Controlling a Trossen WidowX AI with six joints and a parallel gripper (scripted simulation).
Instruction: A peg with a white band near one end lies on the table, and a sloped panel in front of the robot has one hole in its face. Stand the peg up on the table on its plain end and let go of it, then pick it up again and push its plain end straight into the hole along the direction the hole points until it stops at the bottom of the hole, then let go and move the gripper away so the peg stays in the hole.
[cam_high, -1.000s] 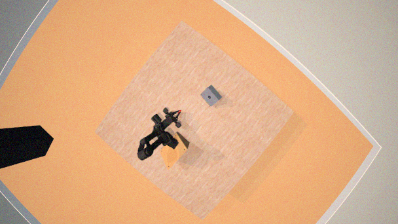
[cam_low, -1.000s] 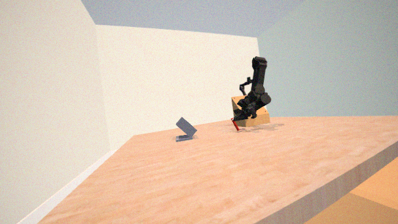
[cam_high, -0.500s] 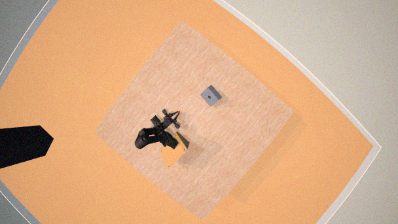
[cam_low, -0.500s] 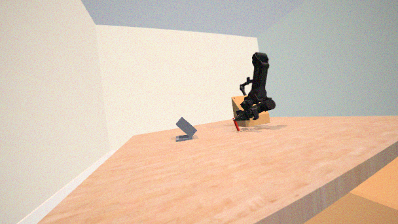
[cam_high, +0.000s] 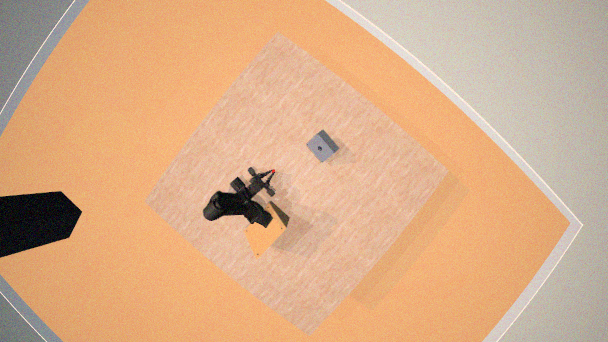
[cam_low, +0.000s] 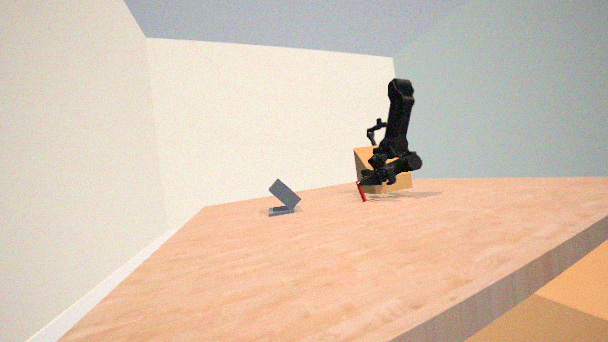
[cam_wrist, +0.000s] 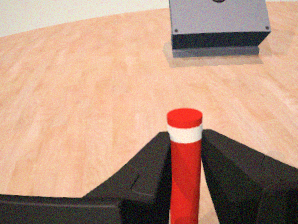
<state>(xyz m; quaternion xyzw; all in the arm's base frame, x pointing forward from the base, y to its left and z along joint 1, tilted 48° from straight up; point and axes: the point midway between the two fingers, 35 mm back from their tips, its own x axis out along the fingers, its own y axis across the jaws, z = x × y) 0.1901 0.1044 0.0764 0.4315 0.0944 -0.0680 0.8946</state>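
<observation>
My gripper tip is 1 cm above the peg. From my gripper tip the other things lie so: grey sloped panel: 25 cm ahead, 13 cm to the right.
</observation>
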